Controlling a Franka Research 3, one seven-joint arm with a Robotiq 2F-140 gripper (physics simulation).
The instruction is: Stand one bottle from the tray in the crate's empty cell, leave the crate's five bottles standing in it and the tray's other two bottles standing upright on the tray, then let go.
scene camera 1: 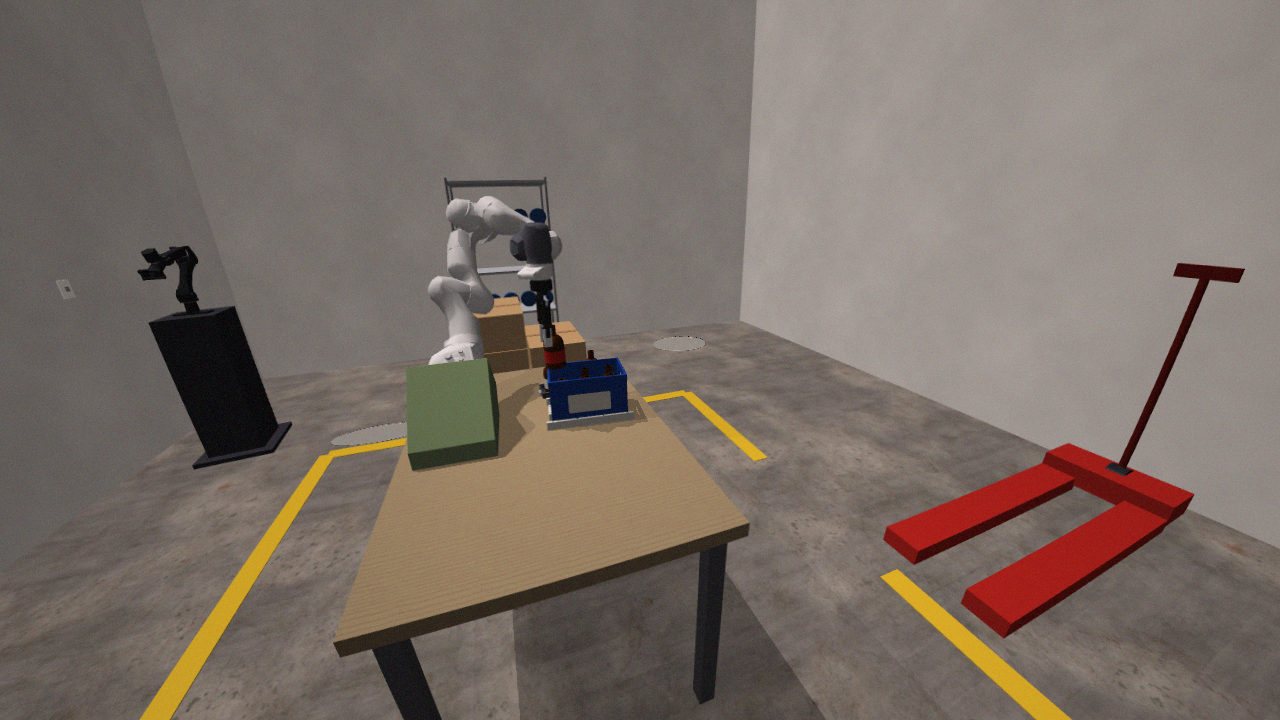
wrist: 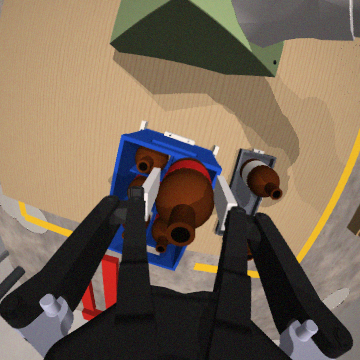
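Note:
My gripper (scene camera 1: 548, 338) (wrist: 186, 182) is shut on a brown bottle (scene camera 1: 554, 355) (wrist: 184, 185) with a red label. The bottle is upright over the tray-side part of the blue crate (scene camera 1: 557, 405) (wrist: 202, 155). Its base is hidden, so I cannot tell whether it is inside a cell. In the wrist view, several brown bottles stand in the crate, including one at a corner (wrist: 151, 159); the held bottle and a finger partly cover others. The grey tray (wrist: 242, 192) lies beside the crate with an upright bottle (wrist: 259, 176). Another bottle (wrist: 250, 252) is mostly hidden behind a finger.
A large green block (scene camera 1: 450, 407) (wrist: 180, 42) stands on the wooden table (scene camera 1: 554, 519) (wrist: 60, 90), beside the crate and tray in the scene view. Cardboard boxes (scene camera 1: 502, 331) and a metal rack are behind the table. A red pallet jack (scene camera 1: 1109, 474) is on the floor at right.

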